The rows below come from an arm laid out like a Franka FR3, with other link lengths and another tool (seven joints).
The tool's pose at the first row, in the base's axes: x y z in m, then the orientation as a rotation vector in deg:
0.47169, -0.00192, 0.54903, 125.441, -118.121, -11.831
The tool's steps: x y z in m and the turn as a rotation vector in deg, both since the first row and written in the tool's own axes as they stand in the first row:
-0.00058, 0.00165, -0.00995, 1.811, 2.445, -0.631
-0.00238, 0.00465, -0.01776, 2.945, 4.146, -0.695
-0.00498, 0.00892, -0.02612, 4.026, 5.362, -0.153
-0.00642, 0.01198, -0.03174, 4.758, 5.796, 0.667
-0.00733, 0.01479, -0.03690, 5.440, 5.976, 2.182
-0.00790, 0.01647, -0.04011, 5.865, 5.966, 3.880
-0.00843, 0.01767, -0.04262, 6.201, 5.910, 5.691
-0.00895, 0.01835, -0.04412, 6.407, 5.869, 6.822
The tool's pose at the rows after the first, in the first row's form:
0.47189, -0.00145, 0.55912, 126.266, -117.149, -7.333
0.47029, 0.00016, 0.56737, 126.318, -116.756, -4.300
0.46750, 0.00248, 0.57641, 125.850, -117.211, -1.805
0.46546, 0.00373, 0.58252, 125.186, -118.198, -0.499
0.46361, 0.00447, 0.58812, 123.826, -120.013, 0.548
0.46253, 0.00493, 0.59159, 122.178, -121.974, 1.142
0.46179, 0.00538, 0.59429, 120.346, -124.005, 1.608
0.46137, 0.00586, 0.59590, 119.185, -125.262, 1.889

